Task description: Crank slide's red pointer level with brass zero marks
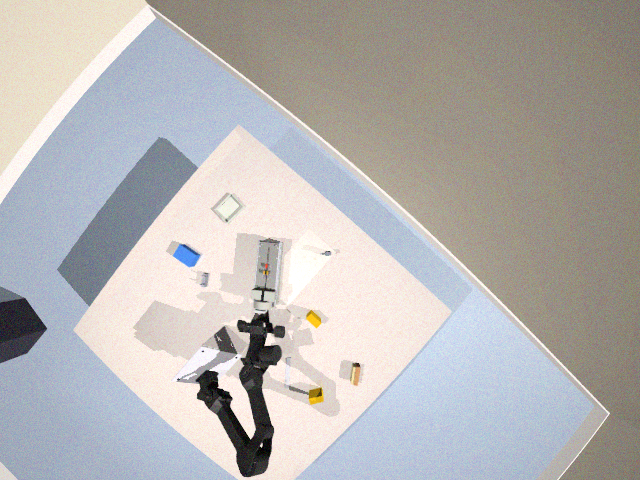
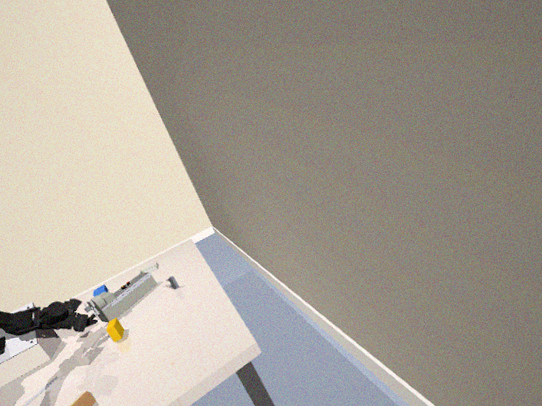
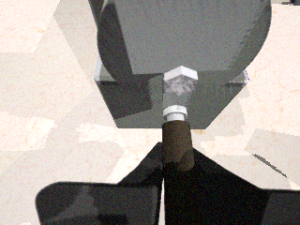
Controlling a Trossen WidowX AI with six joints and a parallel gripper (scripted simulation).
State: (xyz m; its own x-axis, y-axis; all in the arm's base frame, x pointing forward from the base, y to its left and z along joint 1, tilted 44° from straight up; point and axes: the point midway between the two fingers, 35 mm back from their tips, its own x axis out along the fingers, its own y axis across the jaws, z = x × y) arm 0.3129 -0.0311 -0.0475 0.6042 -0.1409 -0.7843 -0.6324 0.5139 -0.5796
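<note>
The crank lies 4 cm above my gripper tip. Round my gripper tip: blue block (10 cm behind, 41 cm to the left, 1 cm below); dark brown crank handle (1 cm behind, 1 cm to the right, 3 cm above); red pointer (14 cm ahead, 13 cm to the left, 5 cm above).
</note>
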